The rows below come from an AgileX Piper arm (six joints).
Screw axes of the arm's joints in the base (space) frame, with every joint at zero. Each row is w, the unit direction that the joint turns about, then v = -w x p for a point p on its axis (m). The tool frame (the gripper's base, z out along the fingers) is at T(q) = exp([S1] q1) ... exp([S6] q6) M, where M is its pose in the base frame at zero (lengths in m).
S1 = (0, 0, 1, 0, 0, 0)
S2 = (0, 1, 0, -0.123, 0, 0)
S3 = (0, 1, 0, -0.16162, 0, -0.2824)
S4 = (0.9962, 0, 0.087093, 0, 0.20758, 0)
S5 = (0, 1, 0, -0.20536, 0, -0.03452)
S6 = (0.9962, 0, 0.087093, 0, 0.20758, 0)
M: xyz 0.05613 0 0.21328 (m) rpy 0 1.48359 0 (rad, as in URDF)
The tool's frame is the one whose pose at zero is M.
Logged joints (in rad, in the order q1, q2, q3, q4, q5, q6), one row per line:
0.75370, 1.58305, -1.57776, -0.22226, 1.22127, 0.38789
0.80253, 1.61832, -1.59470, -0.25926, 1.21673, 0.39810
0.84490, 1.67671, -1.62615, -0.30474, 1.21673, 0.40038
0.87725, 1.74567, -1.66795, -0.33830, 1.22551, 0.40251
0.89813, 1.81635, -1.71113, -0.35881, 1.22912, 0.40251
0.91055, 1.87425, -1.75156, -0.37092, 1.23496, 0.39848
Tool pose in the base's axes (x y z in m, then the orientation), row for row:
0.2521, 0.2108, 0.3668, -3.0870, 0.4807, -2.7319
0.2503, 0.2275, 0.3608, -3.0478, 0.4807, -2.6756
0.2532, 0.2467, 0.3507, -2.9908, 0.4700, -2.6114
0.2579, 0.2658, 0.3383, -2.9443, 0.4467, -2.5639
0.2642, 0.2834, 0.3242, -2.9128, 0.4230, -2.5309
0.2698, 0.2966, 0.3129, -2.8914, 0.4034, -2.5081
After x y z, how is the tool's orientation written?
As angles about the fixed x, y, z axes (roll, pitch, yaw), in radians.
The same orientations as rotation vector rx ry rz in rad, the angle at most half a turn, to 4 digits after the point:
-0.5236, 2.6075, 0.0615
-0.5828, 2.5880, 0.0290
-0.6479, 2.5696, -0.0269
-0.6998, 2.5647, -0.0802
-0.7395, 2.5652, -0.1202
-0.7689, 2.5668, -0.1495

